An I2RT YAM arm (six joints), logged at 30 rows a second.
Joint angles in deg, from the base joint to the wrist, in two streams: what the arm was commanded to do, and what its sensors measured. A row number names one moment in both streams.
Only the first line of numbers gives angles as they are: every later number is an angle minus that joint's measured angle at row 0.
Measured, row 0:
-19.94 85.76 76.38 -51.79 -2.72 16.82
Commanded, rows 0 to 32:
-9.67 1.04 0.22 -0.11 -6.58 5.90
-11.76 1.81 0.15 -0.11 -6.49 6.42
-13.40 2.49 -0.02 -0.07 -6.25 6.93
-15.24 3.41 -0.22 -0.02 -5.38 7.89
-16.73 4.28 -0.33 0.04 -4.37 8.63
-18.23 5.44 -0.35 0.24 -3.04 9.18
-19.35 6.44 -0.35 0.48 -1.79 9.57
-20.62 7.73 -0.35 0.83 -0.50 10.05
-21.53 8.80 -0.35 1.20 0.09 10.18
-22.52 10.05 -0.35 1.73 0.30 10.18
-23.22 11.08 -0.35 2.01 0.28 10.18
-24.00 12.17 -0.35 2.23 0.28 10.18
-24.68 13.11 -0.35 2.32 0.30 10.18
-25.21 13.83 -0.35 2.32 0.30 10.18
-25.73 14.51 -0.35 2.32 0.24 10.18
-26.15 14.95 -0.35 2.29 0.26 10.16
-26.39 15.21 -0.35 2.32 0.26 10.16
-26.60 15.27 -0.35 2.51 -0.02 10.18
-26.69 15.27 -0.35 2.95 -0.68 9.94
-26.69 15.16 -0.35 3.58 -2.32 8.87
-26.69 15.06 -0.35 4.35 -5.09 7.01
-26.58 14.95 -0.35 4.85 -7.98 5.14
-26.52 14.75 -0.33 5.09 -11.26 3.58
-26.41 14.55 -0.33 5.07 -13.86 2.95
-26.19 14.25 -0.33 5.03 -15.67 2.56
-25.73 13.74 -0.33 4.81 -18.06 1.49
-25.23 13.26 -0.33 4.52 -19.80 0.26
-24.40 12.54 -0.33 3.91 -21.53 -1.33
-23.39 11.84 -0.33 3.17 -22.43 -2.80
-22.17 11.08 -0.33 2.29 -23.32 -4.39
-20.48 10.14 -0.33 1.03 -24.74 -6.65
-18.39 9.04 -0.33 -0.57 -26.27 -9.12
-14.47 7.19 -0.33 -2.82 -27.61 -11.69
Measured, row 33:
-21.51 12.19 -0.42 0.04 -19.69 -2.67
